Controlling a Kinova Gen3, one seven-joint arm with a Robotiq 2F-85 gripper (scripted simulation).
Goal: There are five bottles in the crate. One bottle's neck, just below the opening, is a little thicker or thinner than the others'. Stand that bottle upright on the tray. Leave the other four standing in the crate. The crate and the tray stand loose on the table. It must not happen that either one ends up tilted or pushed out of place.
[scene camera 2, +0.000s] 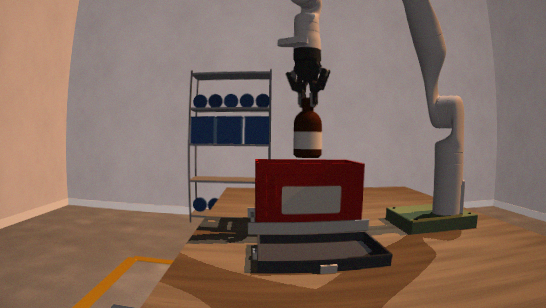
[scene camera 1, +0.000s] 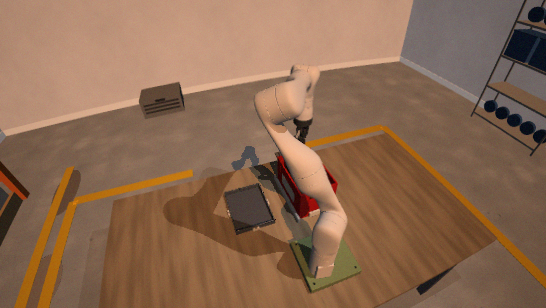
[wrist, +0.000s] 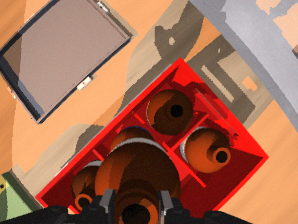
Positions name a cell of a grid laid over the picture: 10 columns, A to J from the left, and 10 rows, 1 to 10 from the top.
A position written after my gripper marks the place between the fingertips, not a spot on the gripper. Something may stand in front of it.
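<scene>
My gripper (scene camera 2: F4) is visible, and the wrist view shows my gripper (wrist: E10) too. I see a red crate (scene camera 1: F7). I also see a dark tray (scene camera 2: F9), and scene camera 1 shows the dark tray (scene camera 1: E7) as well.
</scene>
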